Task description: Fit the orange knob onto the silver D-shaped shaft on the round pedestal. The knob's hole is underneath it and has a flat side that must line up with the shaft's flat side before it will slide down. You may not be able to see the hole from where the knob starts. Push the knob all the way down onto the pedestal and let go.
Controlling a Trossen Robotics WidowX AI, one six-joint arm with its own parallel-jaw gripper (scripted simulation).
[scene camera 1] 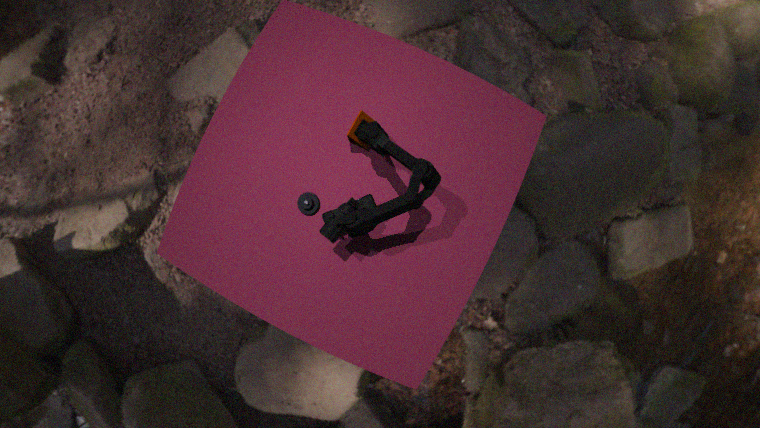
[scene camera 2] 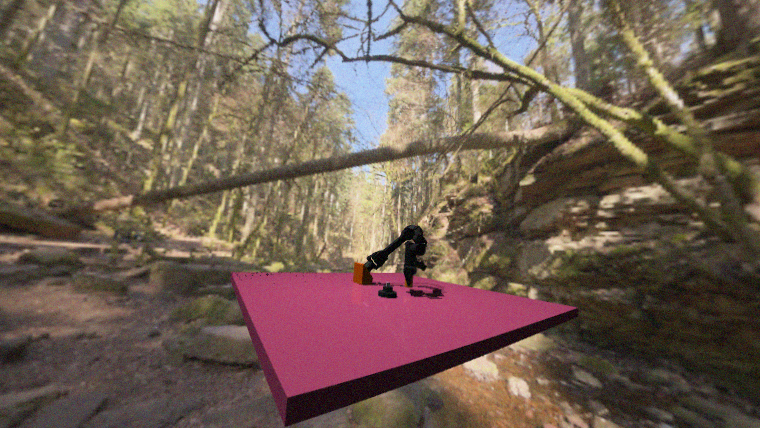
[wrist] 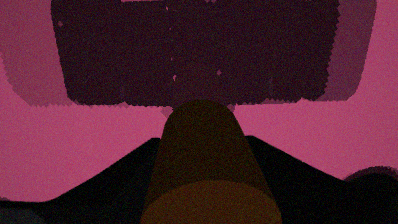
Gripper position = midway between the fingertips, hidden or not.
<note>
My gripper (wrist: 202, 145) holds an orange knob.
</note>
